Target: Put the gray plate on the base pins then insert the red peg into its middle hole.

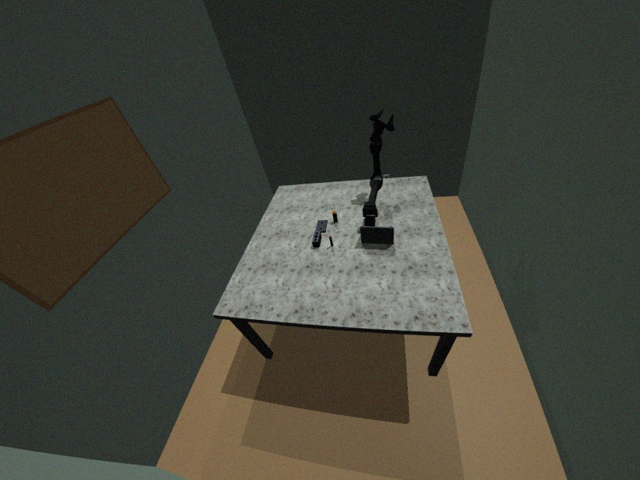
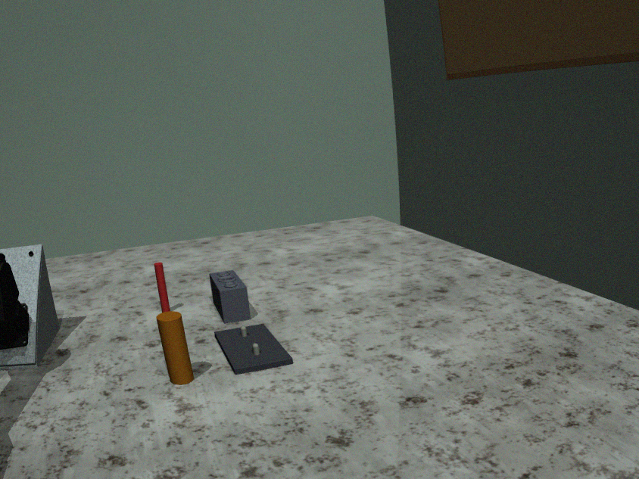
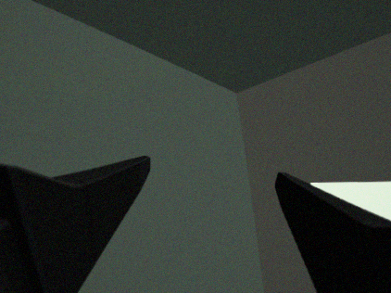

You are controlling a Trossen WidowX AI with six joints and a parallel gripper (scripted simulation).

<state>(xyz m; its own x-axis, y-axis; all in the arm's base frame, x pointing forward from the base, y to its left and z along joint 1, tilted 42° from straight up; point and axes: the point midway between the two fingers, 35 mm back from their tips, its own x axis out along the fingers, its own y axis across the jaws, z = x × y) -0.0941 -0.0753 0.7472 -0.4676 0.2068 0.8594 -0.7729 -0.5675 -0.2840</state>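
The gray plate lies 480 mm ahead of my gripper tip, 660 mm to the left of it and 540 mm below it. Round my gripper tip: orange cylinder: 380 mm ahead, 460 mm to the left, 530 mm below; then red peg: 370 mm ahead, 700 mm to the left, 530 mm below.
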